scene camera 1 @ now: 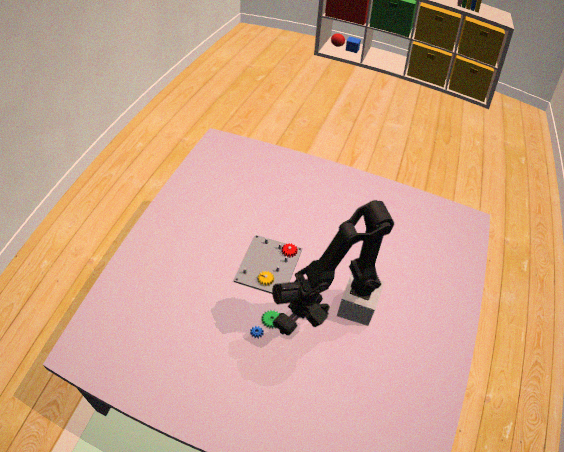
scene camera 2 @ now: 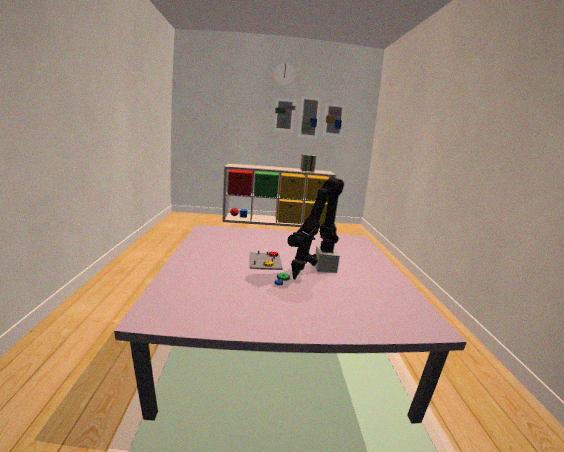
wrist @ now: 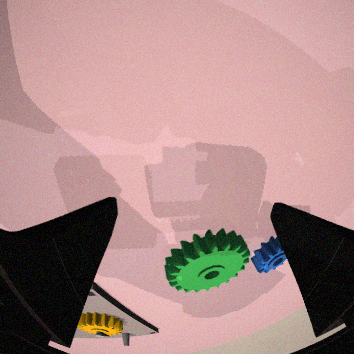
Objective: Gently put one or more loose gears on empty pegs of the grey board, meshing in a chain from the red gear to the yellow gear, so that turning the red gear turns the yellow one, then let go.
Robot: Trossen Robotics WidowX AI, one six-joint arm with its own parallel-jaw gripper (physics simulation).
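Frame: origin at the arm's base, x up, y right, z ahead, level; millimetres.
Seen in the pictures: gripper, fingertip midpoint: [scene camera 2: 295, 277] [wrist: 198, 208]; arm's base at its link origin: [scene camera 1: 362, 288] [scene camera 2: 326, 250].
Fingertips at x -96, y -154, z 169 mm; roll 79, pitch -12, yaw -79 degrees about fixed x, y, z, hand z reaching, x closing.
Observation:
Pixels of each thing's top centre, then the offset from my fingertips to it. Level surfaces: height alone.
- grey board at its top centre: [wrist: 64, 336] [scene camera 1: 269, 259] [scene camera 2: 266, 256] dx +21, dy +192, dz +156 mm
- red gear at its top centre: [scene camera 1: 289, 248] [scene camera 2: 273, 252] dx +16, dy +271, dz +115 mm
- yellow gear at its top centre: [wrist: 99, 332] [scene camera 1: 266, 276] [scene camera 2: 268, 261] dx +16, dy +129, dz +139 mm
- loose green gear at its top centre: [wrist: 211, 274] [scene camera 1: 272, 317] [scene camera 2: 283, 275] dx +8, dy -2, dz +60 mm
- smaller blue gear at its top centre: [wrist: 277, 261] [scene camera 1: 256, 330] [scene camera 2: 279, 280] dx +8, dy -66, dz +83 mm
- pink table at its surface level: dx -9 mm
The grey board [scene camera 1: 256, 260] [scene camera 2: 261, 266] [wrist: 107, 304] lies flat, with several empty pegs. The red gear [scene camera 1: 289, 250] [scene camera 2: 273, 254] is at its back right corner and the yellow gear [scene camera 1: 265, 279] [scene camera 2: 268, 263] [wrist: 101, 322] is near its front edge. A loose green gear [scene camera 1: 268, 320] [scene camera 2: 283, 276] [wrist: 192, 270] lies on the table in front of the board. A smaller blue gear [scene camera 1: 256, 332] [scene camera 2: 279, 282] [wrist: 270, 256] lies beside it, partly behind a finger in the wrist view. My gripper [scene camera 1: 301, 321] [scene camera 2: 303, 270] [wrist: 198, 208] is open and empty, its fingers low, right of the green gear in scene camera 1.
The pink table [scene camera 1: 150, 300] [scene camera 2: 200, 300] bears everything. The arm's grey base block [scene camera 1: 356, 310] [scene camera 2: 328, 262] stands right of the board. A shelf unit [scene camera 1: 317, 37] [scene camera 2: 224, 195] with coloured boxes stands on the floor beyond the table.

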